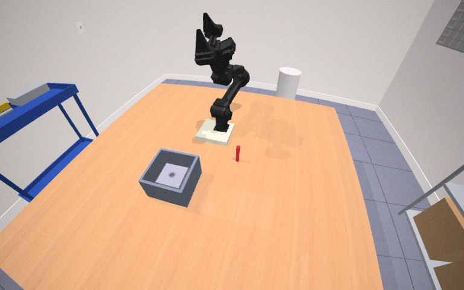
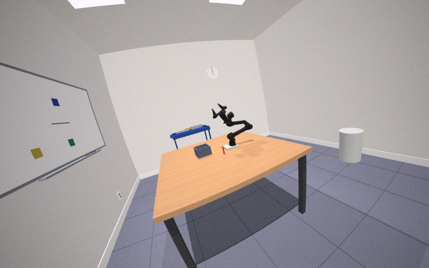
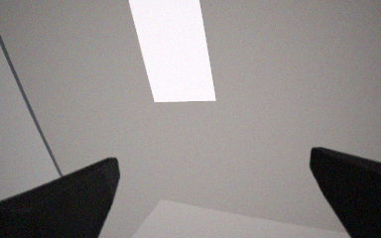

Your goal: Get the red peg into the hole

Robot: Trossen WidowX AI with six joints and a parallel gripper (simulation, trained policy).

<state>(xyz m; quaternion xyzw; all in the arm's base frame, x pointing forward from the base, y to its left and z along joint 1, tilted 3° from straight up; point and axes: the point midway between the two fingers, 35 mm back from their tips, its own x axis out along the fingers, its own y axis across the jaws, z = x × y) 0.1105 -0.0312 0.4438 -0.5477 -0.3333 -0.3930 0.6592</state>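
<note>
My gripper tip is now 70 mm short of the red peg, 140 mm to the right of it and 460 mm above it. Also, from my gripper tip: pale plate 240 mm ahead, 70 mm to the right, 460 mm below; grey box 240 mm ahead, 70 mm to the right, 470 mm below.
</note>
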